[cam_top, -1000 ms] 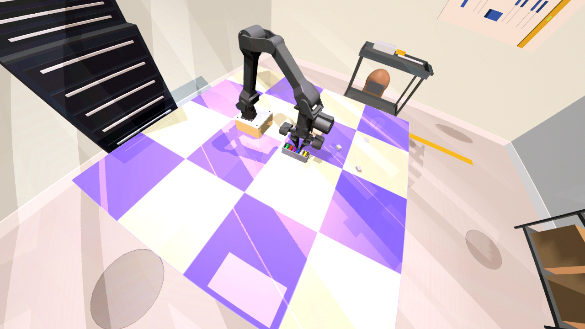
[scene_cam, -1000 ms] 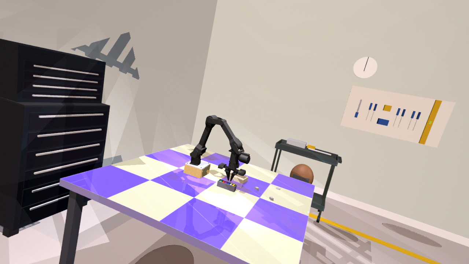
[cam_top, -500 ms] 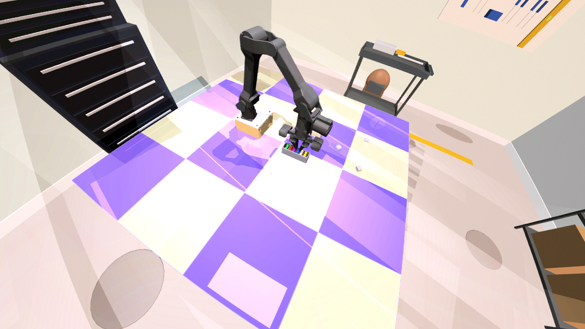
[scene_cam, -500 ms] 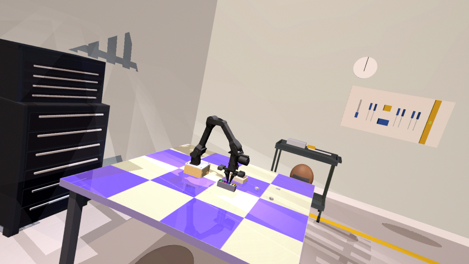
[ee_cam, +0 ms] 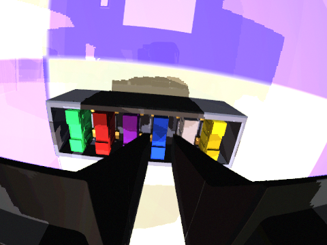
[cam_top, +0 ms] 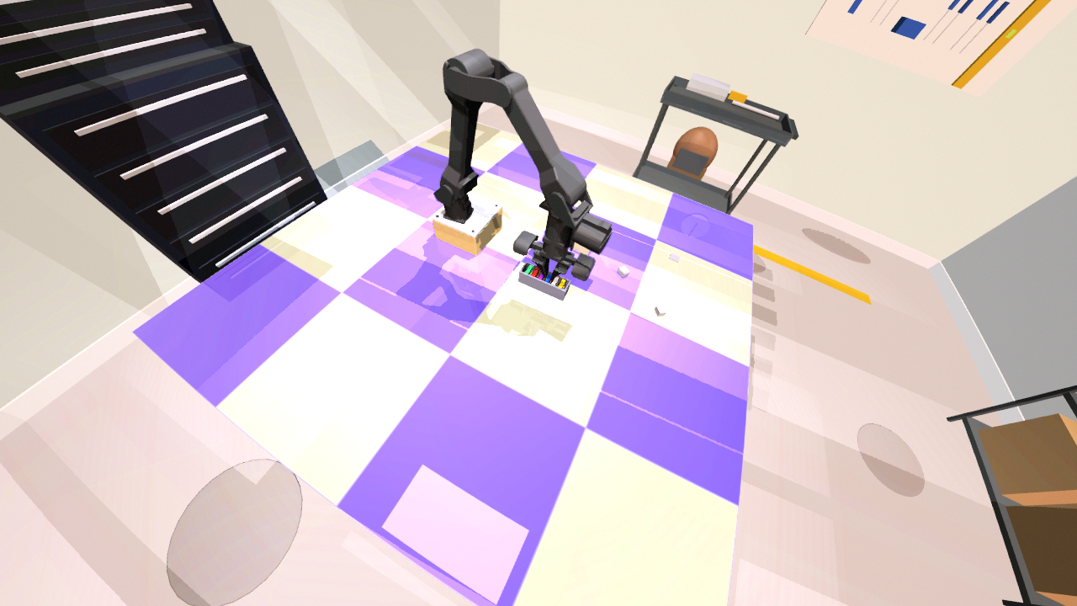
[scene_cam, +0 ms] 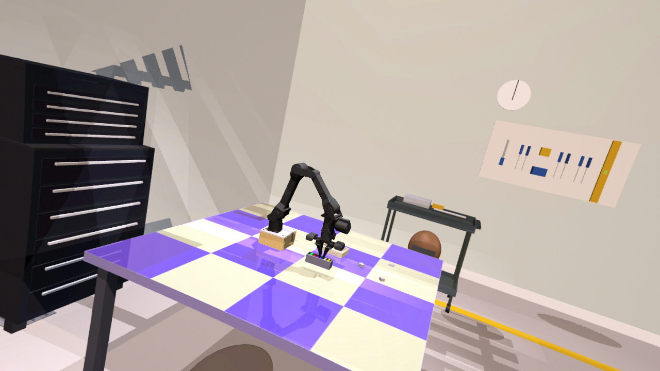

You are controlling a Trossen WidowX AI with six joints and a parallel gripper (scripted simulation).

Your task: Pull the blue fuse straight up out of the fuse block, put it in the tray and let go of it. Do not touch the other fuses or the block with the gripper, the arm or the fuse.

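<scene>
Right now the wooden tray is 20 mm ahead of my gripper tip, 220 mm to the left of it and 40 mm below it.
</scene>
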